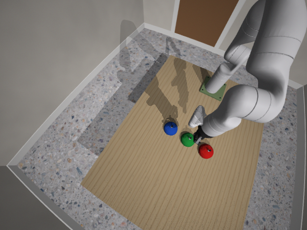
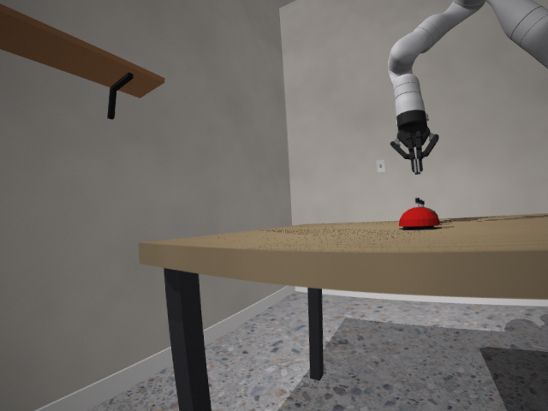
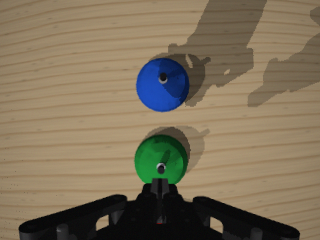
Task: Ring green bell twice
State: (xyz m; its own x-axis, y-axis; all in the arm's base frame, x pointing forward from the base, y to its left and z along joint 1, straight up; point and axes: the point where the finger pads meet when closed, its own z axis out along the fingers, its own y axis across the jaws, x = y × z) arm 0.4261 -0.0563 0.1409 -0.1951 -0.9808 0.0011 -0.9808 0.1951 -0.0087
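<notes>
Right now my hand is 110 mm above the green bell. The rest, counted from my hand: red bell 20 mm ahead, 120 mm to the left, 110 mm below; blue bell 20 mm behind, 120 mm to the right, 110 mm below.
</notes>
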